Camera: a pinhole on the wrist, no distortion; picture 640 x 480 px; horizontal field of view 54.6 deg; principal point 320.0 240.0 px. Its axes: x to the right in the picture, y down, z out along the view. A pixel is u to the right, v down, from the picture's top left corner.
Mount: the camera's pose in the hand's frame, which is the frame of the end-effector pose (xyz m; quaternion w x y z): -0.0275 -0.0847 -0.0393 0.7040 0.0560 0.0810 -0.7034
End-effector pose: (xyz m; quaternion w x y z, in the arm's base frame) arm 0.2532 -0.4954 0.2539 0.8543 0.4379 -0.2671 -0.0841
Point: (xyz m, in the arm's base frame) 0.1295 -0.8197 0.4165
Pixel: 152.3 385.0
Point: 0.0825 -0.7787 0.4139
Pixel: 106.7 300.4
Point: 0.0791 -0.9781 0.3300
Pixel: 354.8 326.9
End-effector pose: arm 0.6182 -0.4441 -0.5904 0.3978 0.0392 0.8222 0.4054
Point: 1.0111 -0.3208 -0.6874
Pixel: 200.3 18.0
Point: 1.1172 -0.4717 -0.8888
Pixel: 534.0 51.3
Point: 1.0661 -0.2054 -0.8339
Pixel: 242.9 182.2
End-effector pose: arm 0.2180 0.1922 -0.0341 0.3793 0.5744 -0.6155 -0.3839
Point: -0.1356 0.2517 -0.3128
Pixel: 223.0 190.8
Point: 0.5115 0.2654 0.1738
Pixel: behind the camera
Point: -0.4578 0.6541 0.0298
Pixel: outside the picture
